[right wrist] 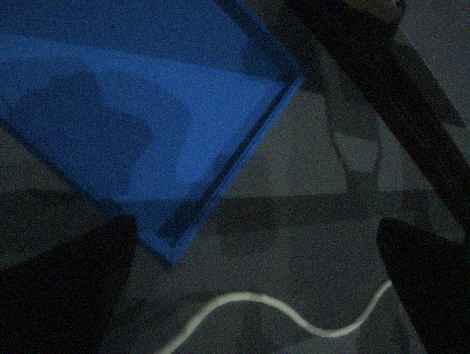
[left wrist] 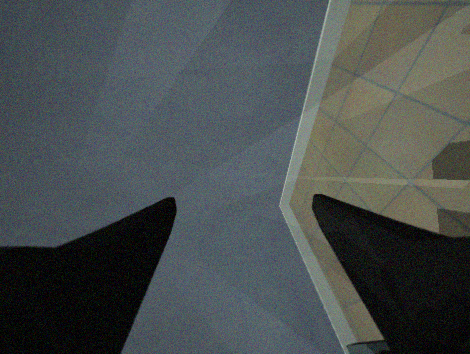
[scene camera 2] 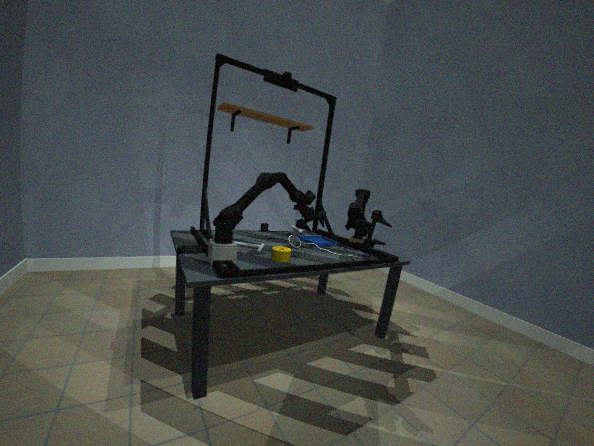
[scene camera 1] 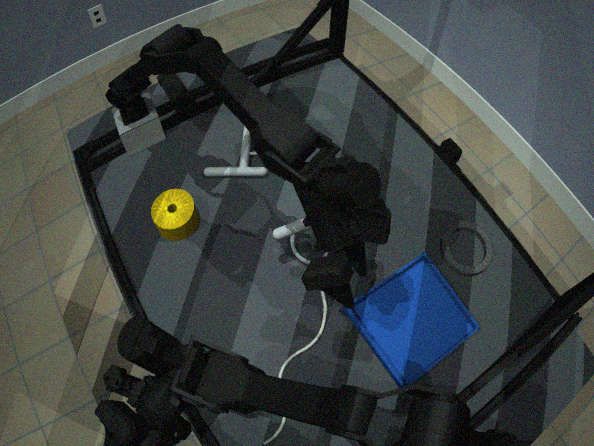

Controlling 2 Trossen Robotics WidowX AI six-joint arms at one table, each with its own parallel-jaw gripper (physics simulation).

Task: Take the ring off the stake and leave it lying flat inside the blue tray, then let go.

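Where they show: left gripper, fingertip midpoint: point(left wrist: 244, 202) point(scene camera 2: 389, 235); right gripper, fingertip midpoint: point(right wrist: 259, 229) point(scene camera 2: 317, 229) point(scene camera 1: 357, 291); left arm's base, origin of the base link: point(scene camera 2: 357, 238); right arm's base, origin of the base link: point(scene camera 2: 222, 241) point(scene camera 1: 134, 112).
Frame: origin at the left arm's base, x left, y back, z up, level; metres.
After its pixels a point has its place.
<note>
A thin white loop point(scene camera 1: 295, 251) @[z -0.038, x -0.277, y -0.443 m] point(scene camera 2: 290, 243) @[z -0.022, x -0.306, y -0.462 m] stands by a short white bar point(scene camera 1: 284, 232) @[z 0.066, x -0.256, y -0.455 m] point(scene camera 2: 297, 229) @[z 0.061, x -0.282, y -0.446 m], seemingly the ring and its stake; the right arm partly hides both in scene camera 1, and I cannot tell exactly how they touch. The blue tray point(scene camera 1: 435, 320) @[z -0.040, x -0.239, y -0.148 m] point(scene camera 2: 318, 241) @[z -0.041, x -0.225, y -0.185 m] point(right wrist: 210, 160) @[z -0.040, x -0.176, y -0.255 m] lies flat, with no ring in it. My right gripper point(scene camera 1: 357, 290) @[z 0.058, x -0.206, y -0.311 m] point(scene camera 2: 314, 227) @[z 0.058, x -0.206, y -0.311 m] point(right wrist: 259, 229) @[z 0.058, x -0.206, y -0.311 m] is open and empty above the tray's left corner in scene camera 1. My left gripper point(scene camera 2: 387, 235) @[z 0.133, x 0.200, y -0.517 m] point(left wrist: 244, 202) @[z 0.133, x 0.200, y -0.517 m] is open and empty, away from the loop, facing wall and floor.
A white cord point(scene camera 1: 324, 320) @[z -0.037, x -0.170, y -0.346 m] point(right wrist: 245, 296) @[z -0.041, x -0.149, y -0.345 m] winds from near the loop past the tray. A yellow cylinder point(scene camera 1: 173, 212) @[z -0.025, x -0.258, y -0.696 m] point(scene camera 2: 281, 254) @[z -0.010, x -0.233, y -0.729 m] and a white T-shaped piece point(scene camera 1: 235, 172) @[z -0.030, x -0.393, y -0.621 m] stand at the left in scene camera 1. A dark grey ring shape point(scene camera 1: 450, 260) @[z -0.031, x -0.365, y -0.151 m] shows beyond the tray. Black rails edge the table.
</note>
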